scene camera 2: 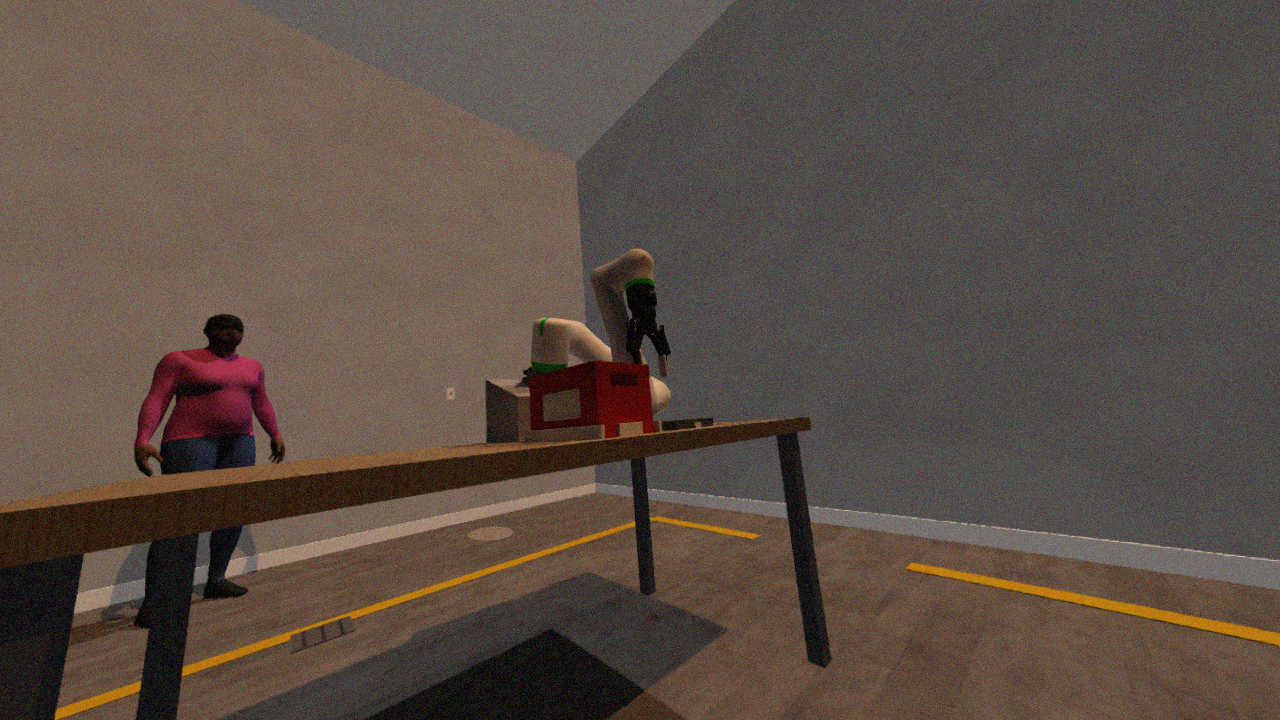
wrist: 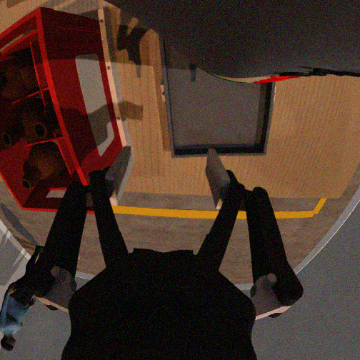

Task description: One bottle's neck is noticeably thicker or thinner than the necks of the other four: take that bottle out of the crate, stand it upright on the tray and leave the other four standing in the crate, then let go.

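Frame: origin at the arm's base, x ahead, y left, z up, level; centimetres.
Seen in the pictures: gripper, fingertip midpoint: (scene camera 2: 653,376).
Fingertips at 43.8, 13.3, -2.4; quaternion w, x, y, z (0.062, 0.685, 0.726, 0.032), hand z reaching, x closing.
Observation:
A point is followed by its place in that frame, as x, y, z.
The red crate (scene camera 2: 590,398) {54.3, -14.7, -9.2} (wrist: 55,65) stands on the table, at the left in the wrist view. Brown bottles stand in it, among them one bottle (wrist: 47,160) at its near end and another bottle (wrist: 37,117) beside a divider; shadow makes their necks hard to compare. The dark tray (scene camera 2: 687,423) {50.8, 18.6, -16.9} (wrist: 220,120) lies right of the crate in the wrist view. No bottle shows on its visible part; its far part is hidden by a large dark shape. My gripper (scene camera 2: 649,358) {43.8, 13.3, -2.4} (wrist: 168,158) is open and empty, above the table, its fingertips apart between the crate and the tray's near edge.
A pale strip (wrist: 108,67) runs along the crate's side. A grey box (scene camera 2: 507,413) {5.9, -16.9, -9.2} stands behind the crate. A large dark shape (wrist: 250,35) fills the wrist view's upper right. A person (scene camera 2: 214,394) (wrist: 16,305) stands beyond the table (scene camera 2: 358,474) {68.8, -57.2, -18.9}.

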